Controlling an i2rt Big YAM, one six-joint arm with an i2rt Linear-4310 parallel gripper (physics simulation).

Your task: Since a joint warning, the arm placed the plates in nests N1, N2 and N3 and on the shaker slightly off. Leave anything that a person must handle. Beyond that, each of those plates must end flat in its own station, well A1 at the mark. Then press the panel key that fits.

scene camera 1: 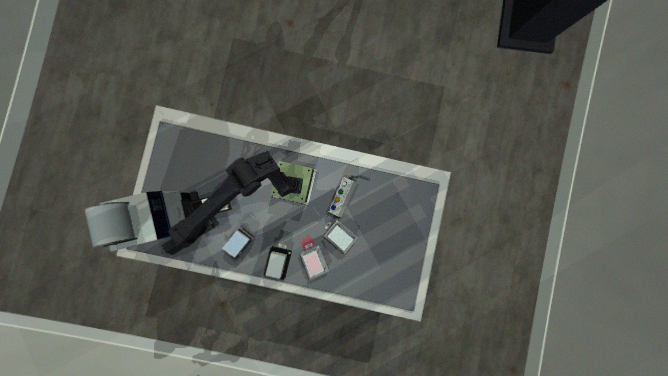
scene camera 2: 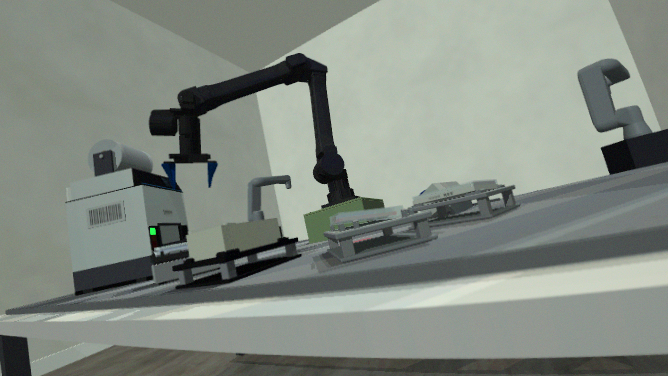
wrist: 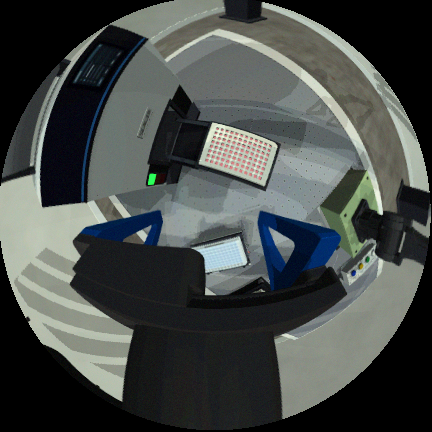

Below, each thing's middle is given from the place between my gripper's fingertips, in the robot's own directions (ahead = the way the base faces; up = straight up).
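The pale blue well plate [wrist: 227, 253] is 17 cm below my hand, 13 cm ahead of it and 10 cm to the left of it. Going by their middles, of the things named here the pale blue well plate is the nearest to my hand. The black-framed plate [scene camera 2: 205, 244] is 34 cm to the left of my hand, 22 cm ahead of it and 18 cm below it.
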